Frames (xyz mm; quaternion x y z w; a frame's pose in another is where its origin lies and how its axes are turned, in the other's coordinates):
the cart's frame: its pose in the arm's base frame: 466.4 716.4 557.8 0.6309 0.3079 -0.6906 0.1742
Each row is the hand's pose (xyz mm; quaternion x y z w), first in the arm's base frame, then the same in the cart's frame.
Working: the arm's base frame: its pose in the cart's frame: 506.7 358.3 810.4 -0.6309 -0.3079 0.6906 0.1742

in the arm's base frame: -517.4 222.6 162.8 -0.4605 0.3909 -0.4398 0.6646
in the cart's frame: 454.5 -167.5 1064.5 -0.6340 -0.7320 -0.0060 0.2493
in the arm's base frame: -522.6 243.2 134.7 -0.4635 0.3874 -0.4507 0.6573
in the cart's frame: 485.8 -180.4 1054.7 -0.6241 -0.7393 -0.0117 0.2526
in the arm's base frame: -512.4 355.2 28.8 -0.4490 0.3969 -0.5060 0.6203
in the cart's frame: 604.5 -236.2 973.2 -0.5879 -0.7511 -0.0484 0.2964
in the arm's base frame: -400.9 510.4 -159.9 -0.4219 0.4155 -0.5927 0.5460
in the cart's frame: 796.2 -243.7 785.2 -0.5224 -0.7610 -0.1182 0.3662
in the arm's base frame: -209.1 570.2 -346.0 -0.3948 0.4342 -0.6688 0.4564
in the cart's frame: 959.6 -129.6 597.4 -0.4506 -0.7594 -0.1968 0.4260
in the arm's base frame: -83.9 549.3 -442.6 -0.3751 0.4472 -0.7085 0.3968
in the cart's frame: 1033.1 -15.4 513.8 -0.4063 -0.7502 -0.2470 0.4594
